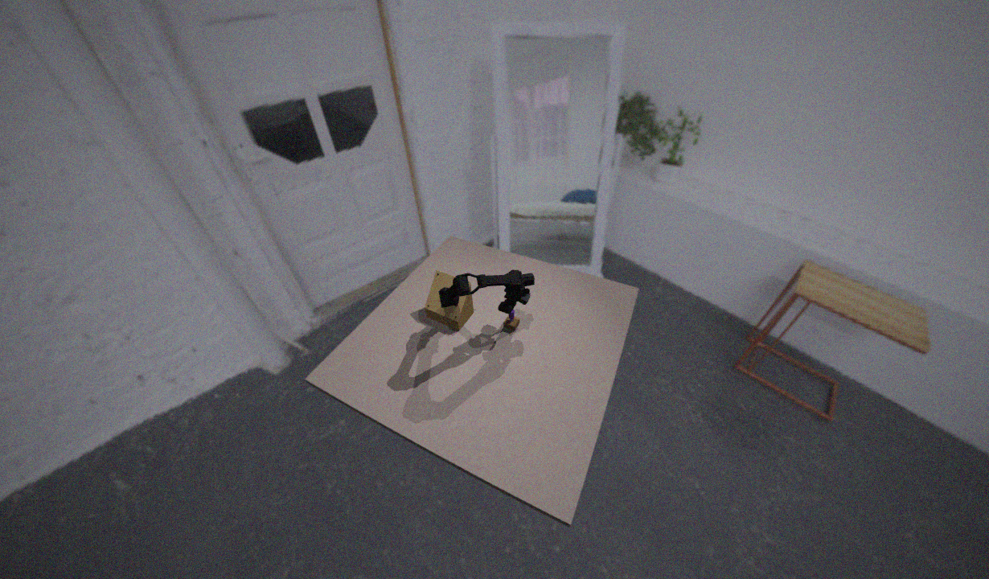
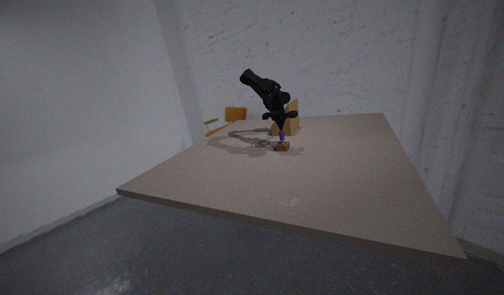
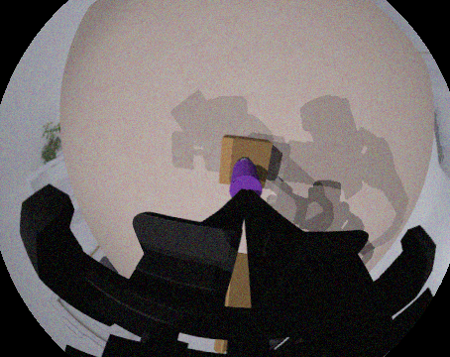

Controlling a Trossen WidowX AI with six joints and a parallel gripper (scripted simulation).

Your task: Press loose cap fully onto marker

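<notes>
My gripper tip is now 30 mm above the purple cap. Round my gripper tip: holder block: 100 mm below.
</notes>
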